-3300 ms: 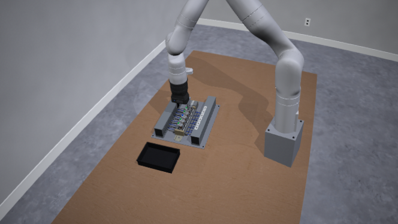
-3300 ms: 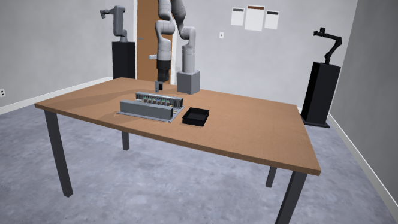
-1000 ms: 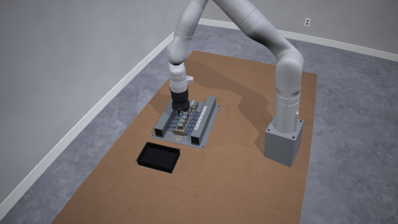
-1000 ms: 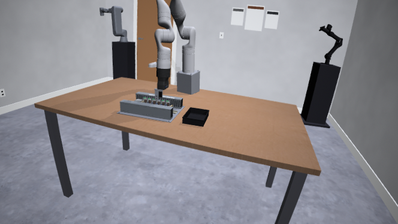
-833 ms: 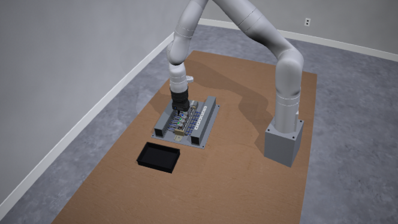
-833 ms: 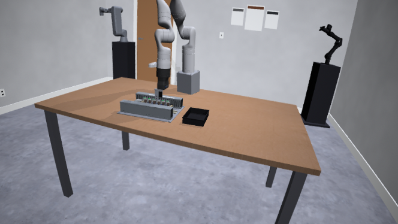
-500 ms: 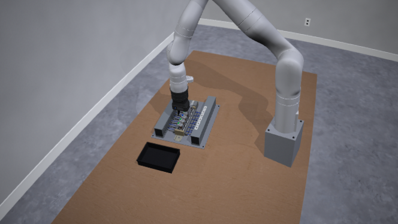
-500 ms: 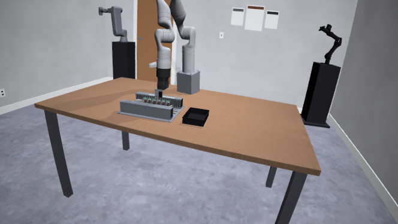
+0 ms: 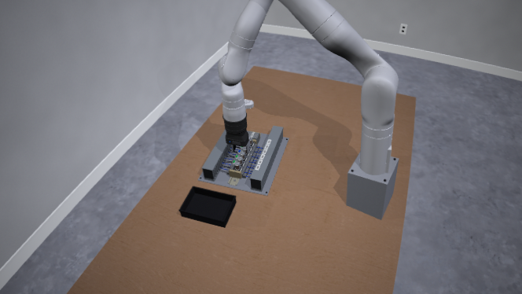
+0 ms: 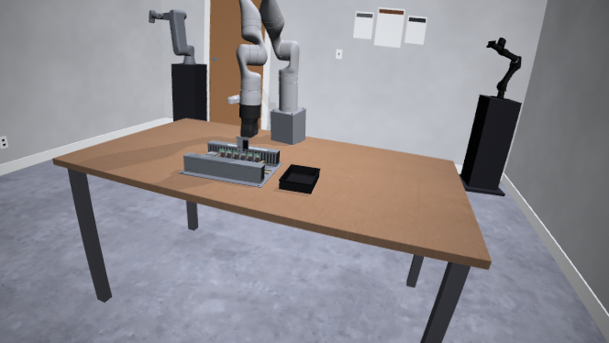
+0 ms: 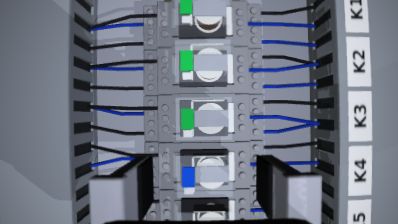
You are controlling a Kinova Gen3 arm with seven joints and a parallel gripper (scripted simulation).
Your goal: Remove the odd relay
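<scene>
The k4 relay is 40 mm below my hand. From my hand the other things lie so: k2 relay 60 mm to the right, 40 mm below; then k3 relay 40 mm below, 30 mm to the right; then grey relay panel 60 mm below, 40 mm to the right.
</scene>
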